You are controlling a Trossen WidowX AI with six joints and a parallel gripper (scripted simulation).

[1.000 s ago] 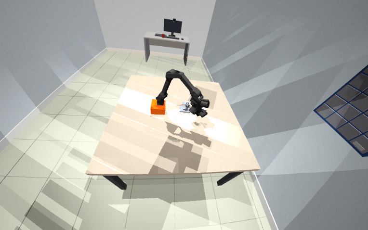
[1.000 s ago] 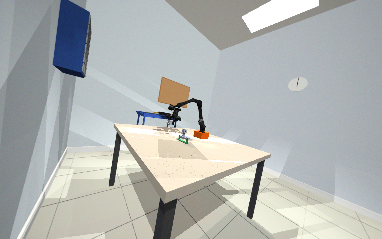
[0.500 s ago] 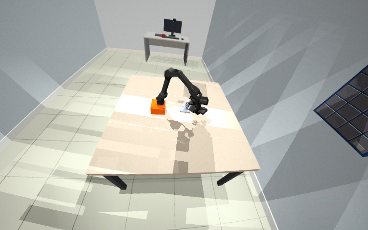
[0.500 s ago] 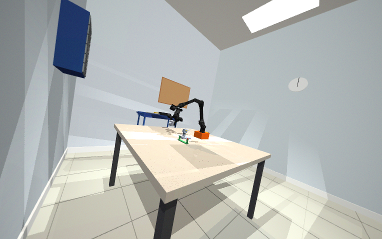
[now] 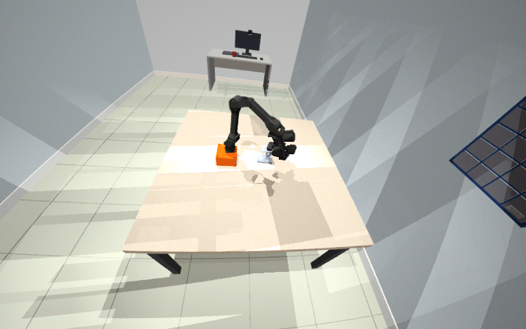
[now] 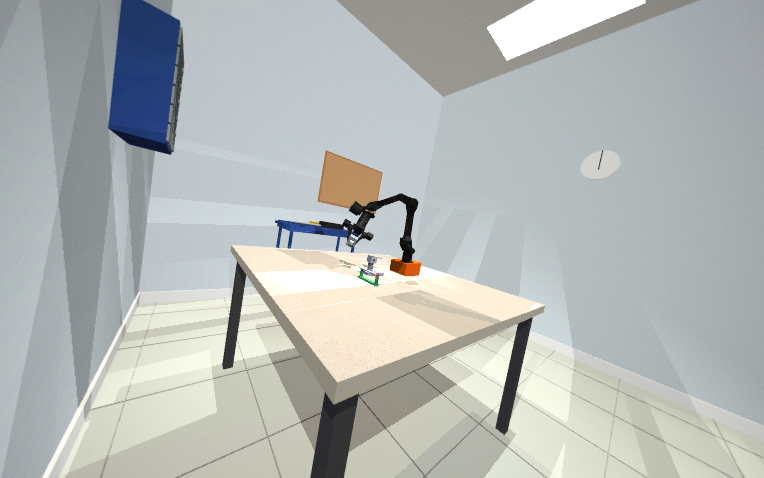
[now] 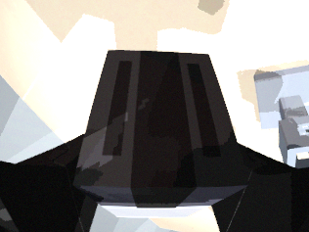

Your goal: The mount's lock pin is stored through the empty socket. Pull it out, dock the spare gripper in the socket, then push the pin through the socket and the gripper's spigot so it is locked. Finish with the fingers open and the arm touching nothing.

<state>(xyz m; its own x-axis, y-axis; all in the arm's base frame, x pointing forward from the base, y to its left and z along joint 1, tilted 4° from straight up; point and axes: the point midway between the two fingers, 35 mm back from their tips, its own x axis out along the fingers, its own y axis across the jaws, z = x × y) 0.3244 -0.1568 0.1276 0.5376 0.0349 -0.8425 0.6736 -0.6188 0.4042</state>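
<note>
My gripper tip is 1 cm to the right of the spare gripper, 1 cm below it and 1 cm short of it. From my gripper tip the other things lie so: mount (12 cm to the left, 10 cm below, 8 cm behind); then green rest (23 cm to the left, 13 cm below, 5 cm ahead).
</note>
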